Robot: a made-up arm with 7 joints. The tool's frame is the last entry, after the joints.
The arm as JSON. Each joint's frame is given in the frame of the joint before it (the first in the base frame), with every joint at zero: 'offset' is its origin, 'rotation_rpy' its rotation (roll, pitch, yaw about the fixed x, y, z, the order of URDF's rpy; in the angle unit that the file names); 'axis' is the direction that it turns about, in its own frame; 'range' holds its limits. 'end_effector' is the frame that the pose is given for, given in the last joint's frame.
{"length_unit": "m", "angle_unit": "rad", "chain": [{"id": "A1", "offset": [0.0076, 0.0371, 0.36], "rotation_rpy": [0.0, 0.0, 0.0], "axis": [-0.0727, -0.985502, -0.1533], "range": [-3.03, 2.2]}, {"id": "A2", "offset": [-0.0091, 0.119, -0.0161], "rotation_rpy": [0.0, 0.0, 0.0], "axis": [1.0, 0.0, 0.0], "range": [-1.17, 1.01]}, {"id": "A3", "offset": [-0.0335, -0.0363, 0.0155], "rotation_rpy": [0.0, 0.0, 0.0], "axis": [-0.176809, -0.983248, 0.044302], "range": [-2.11, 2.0]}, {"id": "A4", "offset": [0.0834, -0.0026, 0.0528], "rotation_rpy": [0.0, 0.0, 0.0], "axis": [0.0, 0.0, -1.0], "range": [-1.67, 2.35]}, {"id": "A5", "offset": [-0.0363, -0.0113, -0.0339], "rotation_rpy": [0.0, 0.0, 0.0], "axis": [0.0, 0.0, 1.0], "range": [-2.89, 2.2]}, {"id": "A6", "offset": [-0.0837, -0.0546, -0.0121], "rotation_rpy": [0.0, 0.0, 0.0], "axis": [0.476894, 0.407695, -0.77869], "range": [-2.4, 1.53]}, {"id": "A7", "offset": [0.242, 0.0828, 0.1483], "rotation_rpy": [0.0, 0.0, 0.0], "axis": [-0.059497, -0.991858, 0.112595], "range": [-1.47, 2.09]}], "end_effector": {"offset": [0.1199, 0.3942, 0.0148], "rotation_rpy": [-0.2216, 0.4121, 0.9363]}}
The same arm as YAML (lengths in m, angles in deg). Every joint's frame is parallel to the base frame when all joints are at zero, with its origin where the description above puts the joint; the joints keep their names.
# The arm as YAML. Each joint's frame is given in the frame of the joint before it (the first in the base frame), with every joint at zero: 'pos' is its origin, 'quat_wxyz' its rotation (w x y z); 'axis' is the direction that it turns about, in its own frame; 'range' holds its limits. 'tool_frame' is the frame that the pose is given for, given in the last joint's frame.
length_unit: m
angle_unit: deg
joints:
  - joint: A1
    pos: [0.0076, 0.0371, 0.36]
    quat_wxyz: [1.0, 0.0, 0.0, 0.0]
    axis: [-0.0727, -0.985502, -0.1533]
    range: [-173.61, 126.05]
  - joint: A2
    pos: [-0.0091, 0.119, -0.0161]
    quat_wxyz: [1.0, 0.0, 0.0, 0.0]
    axis: [1.0, 0.0, 0.0]
    range: [-67.04, 57.87]
  - joint: A3
    pos: [-0.0335, -0.0363, 0.0155]
    quat_wxyz: [1.0, 0.0, 0.0, 0.0]
    axis: [-0.176809, -0.983248, 0.044302]
    range: [-120.89, 114.59]
  - joint: A4
    pos: [0.0834, -0.0026, 0.0528]
    quat_wxyz: [1.0, 0.0, 0.0, 0.0]
    axis: [0.0, 0.0, -1.0]
    range: [-95.68, 134.65]
  - joint: A5
    pos: [-0.0363, -0.0113, -0.0339]
    quat_wxyz: [1.0, 0.0, 0.0, 0.0]
    axis: [0.0, 0.0, 1.0]
    range: [-165.58, 126.05]
  - joint: A6
    pos: [-0.0837, -0.0546, -0.0121]
    quat_wxyz: [1.0, 0.0, 0.0, 0.0]
    axis: [0.476894, 0.407695, -0.77869]
    range: [-137.51, 87.66]
  - joint: A7
    pos: [0.242, 0.0828, 0.1483]
    quat_wxyz: [1.0, 0.0, 0.0, 0.0]
    axis: [-0.059497, -0.991858, 0.112595]
    range: [-84.22, 119.75]
tool_frame:
  pos: [0.1199, 0.3942, 0.0148]
  quat_wxyz: [0.857963, -0.188343, 0.132623, 0.459171]

